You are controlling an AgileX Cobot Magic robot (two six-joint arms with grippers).
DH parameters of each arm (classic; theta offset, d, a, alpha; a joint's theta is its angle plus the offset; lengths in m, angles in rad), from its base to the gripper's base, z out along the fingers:
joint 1: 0 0.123 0 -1.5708
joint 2: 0.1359 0 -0.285 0
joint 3: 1.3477 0 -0.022 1.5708
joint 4: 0 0.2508 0 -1.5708
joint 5: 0 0 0.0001 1.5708
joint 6: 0 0.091 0 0
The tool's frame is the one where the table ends.
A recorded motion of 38 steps. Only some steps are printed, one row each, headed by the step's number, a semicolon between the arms.
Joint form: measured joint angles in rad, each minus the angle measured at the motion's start. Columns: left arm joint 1, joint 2, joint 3, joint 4, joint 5, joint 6; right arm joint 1, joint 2, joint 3, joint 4, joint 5, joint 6.
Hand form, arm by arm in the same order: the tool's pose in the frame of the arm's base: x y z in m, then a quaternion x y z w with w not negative. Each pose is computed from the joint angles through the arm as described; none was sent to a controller.
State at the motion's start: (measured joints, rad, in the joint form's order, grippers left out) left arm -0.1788 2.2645 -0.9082 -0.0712 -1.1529 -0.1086; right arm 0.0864 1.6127 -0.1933 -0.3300 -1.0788 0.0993
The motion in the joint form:
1: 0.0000 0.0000 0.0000 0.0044 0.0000 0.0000; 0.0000 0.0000 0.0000 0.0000 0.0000 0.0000
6: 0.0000 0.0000 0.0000 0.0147 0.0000 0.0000; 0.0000 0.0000 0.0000 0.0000 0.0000 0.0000
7: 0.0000 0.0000 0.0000 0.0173 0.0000 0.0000; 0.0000 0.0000 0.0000 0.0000 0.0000 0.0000
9: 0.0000 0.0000 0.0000 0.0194 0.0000 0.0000; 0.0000 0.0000 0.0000 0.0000 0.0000 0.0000
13: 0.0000 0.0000 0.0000 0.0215 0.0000 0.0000; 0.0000 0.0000 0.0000 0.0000 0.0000 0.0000
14: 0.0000 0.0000 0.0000 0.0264 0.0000 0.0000; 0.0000 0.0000 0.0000 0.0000 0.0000 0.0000
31: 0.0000 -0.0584 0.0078 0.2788 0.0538 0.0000; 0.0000 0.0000 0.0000 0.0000 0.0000 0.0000
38: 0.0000 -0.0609 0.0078 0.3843 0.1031 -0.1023; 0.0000 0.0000 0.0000 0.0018 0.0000 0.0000
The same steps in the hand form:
1: 0.3906 -0.0650 0.0718 -0.00420 0.74717 -0.08152 0.65961; 0.2119 0.0444 0.1411 -0.14494 0.78100 0.12268 0.59496
6: 0.3905 -0.0658 0.0718 0.00049 0.74712 -0.08363 0.65941; 0.2119 0.0444 0.1411 -0.14494 0.78100 0.12268 0.59496
7: 0.3905 -0.0660 0.0718 0.00168 0.74710 -0.08417 0.65935; 0.2119 0.0444 0.1411 -0.14494 0.78100 0.12268 0.59496
9: 0.3905 -0.0662 0.0718 0.00263 0.74709 -0.08460 0.65931; 0.2119 0.0444 0.1411 -0.14494 0.78100 0.12268 0.59496
13: 0.3905 -0.0664 0.0718 0.00359 0.74708 -0.08503 0.65927; 0.2119 0.0444 0.1411 -0.14494 0.78100 0.12268 0.59496
14: 0.3904 -0.0668 0.0718 0.00582 0.74704 -0.08604 0.65916; 0.2119 0.0444 0.1411 -0.14494 0.78100 0.12268 0.59496
31: 0.3853 -0.0866 0.0880 0.12252 0.74017 -0.13194 0.64787; 0.2119 0.0444 0.1411 -0.14494 0.78100 0.12268 0.59496
38: 0.3815 -0.0936 0.0838 0.13447 0.75628 -0.17564 0.61572; 0.2119 0.0443 0.1411 -0.14412 0.78111 0.12233 0.59508

